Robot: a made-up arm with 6 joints.
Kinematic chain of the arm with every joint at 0, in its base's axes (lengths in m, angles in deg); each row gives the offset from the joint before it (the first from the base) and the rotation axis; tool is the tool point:
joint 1: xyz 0 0 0.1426 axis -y
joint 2: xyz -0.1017 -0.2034 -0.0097 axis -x
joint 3: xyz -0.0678 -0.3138 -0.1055 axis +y
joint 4: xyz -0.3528 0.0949 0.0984 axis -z
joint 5: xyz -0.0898 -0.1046 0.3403 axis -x
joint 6: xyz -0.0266 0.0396 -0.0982 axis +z
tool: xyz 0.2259 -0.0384 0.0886
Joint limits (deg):
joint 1: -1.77..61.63
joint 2: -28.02..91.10
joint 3: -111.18..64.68
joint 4: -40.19..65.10
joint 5: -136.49..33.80
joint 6: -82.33..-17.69
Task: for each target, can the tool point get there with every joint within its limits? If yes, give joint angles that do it. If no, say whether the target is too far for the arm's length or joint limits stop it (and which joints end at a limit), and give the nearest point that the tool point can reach.
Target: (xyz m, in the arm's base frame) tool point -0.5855 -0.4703 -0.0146
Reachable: yes | joints 31.76 43.38 -50.69 -30.27 -53.21 -27.60
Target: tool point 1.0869 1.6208 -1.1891
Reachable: no: too far | nearest point 0.5935 0.0278 -0.6727 | short by 1.746 m
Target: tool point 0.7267 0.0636 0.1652
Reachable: no: joint limits stop it (at a limit: joint 1, joint 2, joint 3, joint 4, joint 6) | nearest point 0.5189 -0.0233 -0.3784 | short by 0.588 m
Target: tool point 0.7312 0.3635 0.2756
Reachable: no: joint limits stop it (at a limit: joint 1, joint 2, joint 3, joint 4, joint 5) | nearest point 0.2247 0.0923 0.5112 | short by 0.621 m
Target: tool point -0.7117 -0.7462 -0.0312
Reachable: yes | joints 22.78 42.14 -54.78 3.63 -22.92 -72.52
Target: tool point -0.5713 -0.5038 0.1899
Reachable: yes | joints 12.72 -3.77 5.28 21.42 -94.13 -56.15
